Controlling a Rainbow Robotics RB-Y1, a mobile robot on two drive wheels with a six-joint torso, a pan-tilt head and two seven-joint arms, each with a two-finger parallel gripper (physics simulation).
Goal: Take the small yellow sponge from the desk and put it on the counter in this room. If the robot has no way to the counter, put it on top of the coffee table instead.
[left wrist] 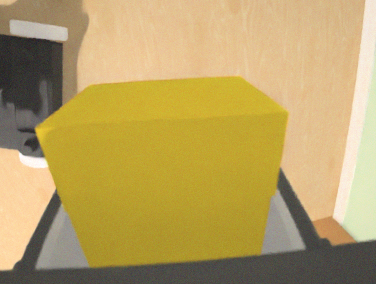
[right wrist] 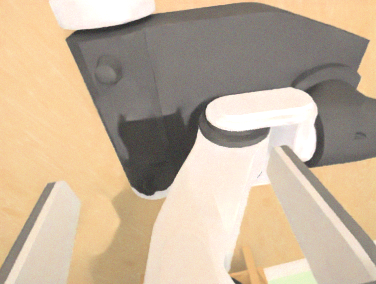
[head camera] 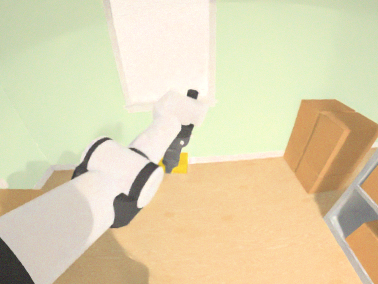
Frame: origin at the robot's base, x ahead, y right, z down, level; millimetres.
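Where they show: left gripper, fingertip midpoint: (left wrist: pixel 171 148) (head camera: pixel 169 165); right gripper, fingertip midpoint: (right wrist: pixel 173 175).
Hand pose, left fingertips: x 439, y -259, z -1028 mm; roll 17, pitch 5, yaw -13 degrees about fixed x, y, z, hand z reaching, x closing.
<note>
After its pixels a point has its place.
The yellow sponge (head camera: pixel 182 164) @(x 421, y -196, z -1066 mm) (left wrist: pixel 165 185) @(x 432, y -267, z -1071 mm) is block-shaped and fills the middle of the left wrist view. My left gripper (head camera: pixel 170 166) @(x 439, y -259, z -1029 mm) (left wrist: pixel 170 192) is shut on it, one finger at each side, with the floor behind it. In the head camera the gripper hides part of the sponge. My right gripper (right wrist: pixel 173 175) @(x -120, y 237, z -554 mm) is open, its fingers wide apart; a white arm part and the dark grey base show beyond them. A brown wooden surface (head camera: pixel 14 204) @(x 181, y -1660, z -451 mm), perhaps the coffee table, shows at the left edge of the head view. Neither desk nor counter can be made out.
A tall brown cabinet or box stack (head camera: pixel 325 147) @(x 1386, y 801, z -571 mm) stands by the green wall at the right. A grey shelf rack (head camera: pixel 349 250) @(x 715, y 1031, z -71 mm) with brown boxes (head camera: pixel 365 245) @(x 694, y 1057, z -225 mm) is at the lower right. A white window or panel (head camera: pixel 162 45) @(x 1449, y -697, z -1353 mm) is on the wall ahead. The dark robot base (left wrist: pixel 30 75) @(x 1, y -105, z -191 mm) (right wrist: pixel 215 55) @(x -212, y 156, z -170 mm) shows in both wrist views.
</note>
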